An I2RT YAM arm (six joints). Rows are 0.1 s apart.
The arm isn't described. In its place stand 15 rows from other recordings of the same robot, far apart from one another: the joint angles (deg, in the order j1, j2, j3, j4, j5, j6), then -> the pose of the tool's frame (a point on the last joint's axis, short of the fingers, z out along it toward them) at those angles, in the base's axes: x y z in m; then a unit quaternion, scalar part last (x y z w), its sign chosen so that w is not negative.
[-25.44 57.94 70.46 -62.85 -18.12 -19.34] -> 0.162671 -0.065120 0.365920 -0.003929 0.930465 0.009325 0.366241
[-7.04 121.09 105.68 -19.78 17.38 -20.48] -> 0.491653 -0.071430 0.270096 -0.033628 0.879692 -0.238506 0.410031
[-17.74 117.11 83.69 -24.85 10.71 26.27] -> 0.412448 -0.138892 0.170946 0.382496 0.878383 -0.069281 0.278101
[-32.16 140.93 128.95 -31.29 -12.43 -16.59] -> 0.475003 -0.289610 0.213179 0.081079 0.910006 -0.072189 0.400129
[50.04 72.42 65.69 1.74 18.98 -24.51] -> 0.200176 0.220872 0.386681 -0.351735 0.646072 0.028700 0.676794
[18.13 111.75 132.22 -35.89 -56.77 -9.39] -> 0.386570 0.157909 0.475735 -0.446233 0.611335 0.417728 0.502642
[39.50 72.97 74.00 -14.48 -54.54 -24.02] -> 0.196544 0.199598 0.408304 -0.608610 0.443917 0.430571 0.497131
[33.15 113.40 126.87 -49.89 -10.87 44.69] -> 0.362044 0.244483 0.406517 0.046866 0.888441 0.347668 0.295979
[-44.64 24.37 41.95 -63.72 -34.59 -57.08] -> 0.061545 -0.032373 0.279144 -0.206339 0.868455 -0.102494 0.438981
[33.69 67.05 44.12 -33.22 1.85 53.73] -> 0.189608 0.125024 0.225403 0.171062 0.941154 0.189976 0.221080
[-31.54 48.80 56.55 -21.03 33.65 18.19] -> 0.144487 -0.111826 0.380823 0.478578 0.605453 -0.294476 0.563626
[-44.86 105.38 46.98 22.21 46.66 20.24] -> 0.229076 -0.264486 0.132693 0.591626 0.593805 -0.433628 0.330667
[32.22 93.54 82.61 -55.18 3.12 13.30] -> 0.282412 0.175692 0.289294 -0.155183 0.965610 0.055482 0.201090
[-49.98 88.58 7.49 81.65 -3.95 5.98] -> 0.143472 -0.167049 0.145740 0.308302 0.632515 -0.243536 0.667507
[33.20 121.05 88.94 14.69 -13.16 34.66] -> 0.413327 0.280160 0.227736 -0.057616 0.801521 0.404831 0.436298
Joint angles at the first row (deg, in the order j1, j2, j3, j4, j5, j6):
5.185, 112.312, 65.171, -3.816, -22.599, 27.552
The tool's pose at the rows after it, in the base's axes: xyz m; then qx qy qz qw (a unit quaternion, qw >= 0):
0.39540 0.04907 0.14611 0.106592 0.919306 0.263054 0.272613
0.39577 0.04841 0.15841 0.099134 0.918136 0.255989 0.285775
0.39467 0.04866 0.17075 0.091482 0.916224 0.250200 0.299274
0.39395 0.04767 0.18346 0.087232 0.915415 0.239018 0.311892
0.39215 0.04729 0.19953 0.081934 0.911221 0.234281 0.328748
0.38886 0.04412 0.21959 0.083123 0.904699 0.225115 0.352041
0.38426 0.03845 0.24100 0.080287 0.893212 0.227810 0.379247
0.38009 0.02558 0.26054 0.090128 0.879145 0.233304 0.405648
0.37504 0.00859 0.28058 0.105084 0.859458 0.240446 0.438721
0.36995 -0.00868 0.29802 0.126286 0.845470 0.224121 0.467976
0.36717 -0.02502 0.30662 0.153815 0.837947 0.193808 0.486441
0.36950 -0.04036 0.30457 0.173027 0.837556 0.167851 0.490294
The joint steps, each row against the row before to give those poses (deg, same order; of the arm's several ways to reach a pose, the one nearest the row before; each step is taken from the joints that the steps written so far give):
-0.024, -1.321, 0.609, -1.206, 0.656, -1.142
-0.031, -1.498, 0.802, -1.215, 0.825, -1.013
0.115, -1.695, 0.472, -0.919, 0.770, -0.846
-0.020, -1.571, 0.857, -1.506, 1.334, -0.887
0.034, -2.065, 0.749, -1.052, 0.769, -0.558
-0.293, -2.700, 0.749, -1.061, 1.440, -0.261
-0.801, -2.977, 0.419, -0.102, -0.250, -0.324
-1.963, -2.636, 0.395, 0.295, -0.874, 0.537
-2.672, -2.704, 0.122, 1.470, -1.200, 1.105
-2.557, -2.117, 0.745, 0.060, 1.360, 0.325
-2.287, -0.893, 0.682, -0.433, 2.970, -0.048
-2.154, 0.870, 0.637, -0.281, 1.805, -0.790

